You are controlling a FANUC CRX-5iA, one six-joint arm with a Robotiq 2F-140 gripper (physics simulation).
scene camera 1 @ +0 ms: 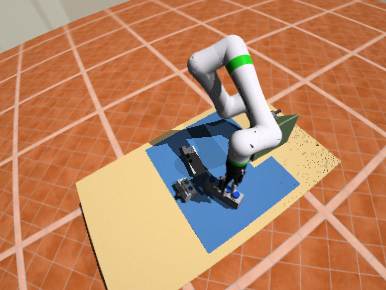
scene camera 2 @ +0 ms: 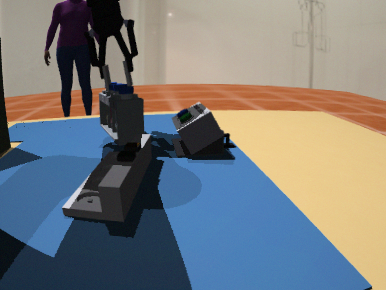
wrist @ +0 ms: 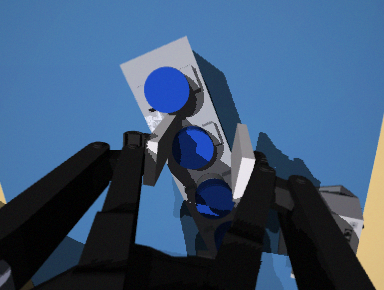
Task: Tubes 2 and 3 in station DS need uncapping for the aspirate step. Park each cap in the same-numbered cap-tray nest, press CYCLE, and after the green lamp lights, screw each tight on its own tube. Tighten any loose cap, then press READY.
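Note:
The gripper [scene camera 2: 119, 88] [wrist: 204, 134] appears in scene camera 2 and in the wrist view. A mat [scene camera 1: 214, 221] [wrist: 300, 83] is visible in scene camera 1 and, again, in the wrist view. There is also a grey button box [wrist: 344, 206].

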